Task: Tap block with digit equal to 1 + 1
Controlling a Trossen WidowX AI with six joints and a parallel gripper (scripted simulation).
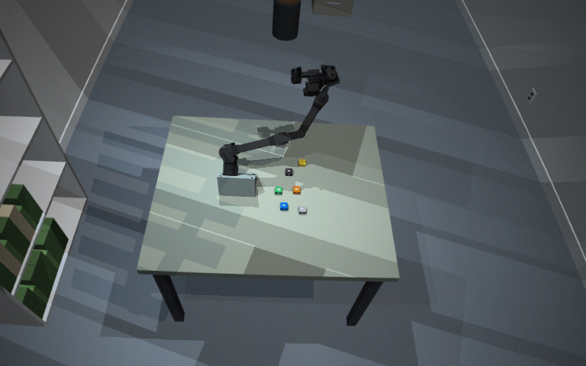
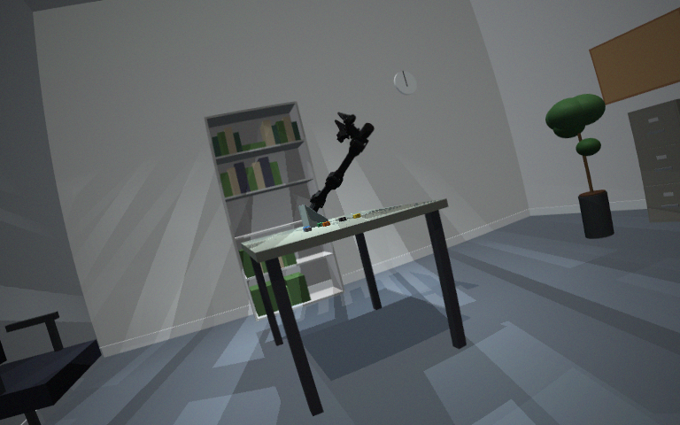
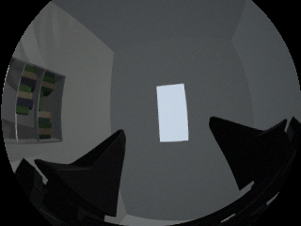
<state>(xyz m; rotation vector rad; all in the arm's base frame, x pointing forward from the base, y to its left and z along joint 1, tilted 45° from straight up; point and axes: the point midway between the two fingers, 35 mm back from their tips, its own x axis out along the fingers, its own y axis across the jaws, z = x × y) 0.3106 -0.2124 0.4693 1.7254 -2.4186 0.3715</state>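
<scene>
My gripper tip is 560 mm above the blue block, 300 mm to the left of it and 90 mm past it. The rest, counted from my gripper tip: orange block (560 mm below, 200 mm to the right, 30 mm behind); yellow block (560 mm below, 40 mm to the right, 20 mm ahead); black block (560 mm below, 90 mm to the right, 50 mm behind).
</scene>
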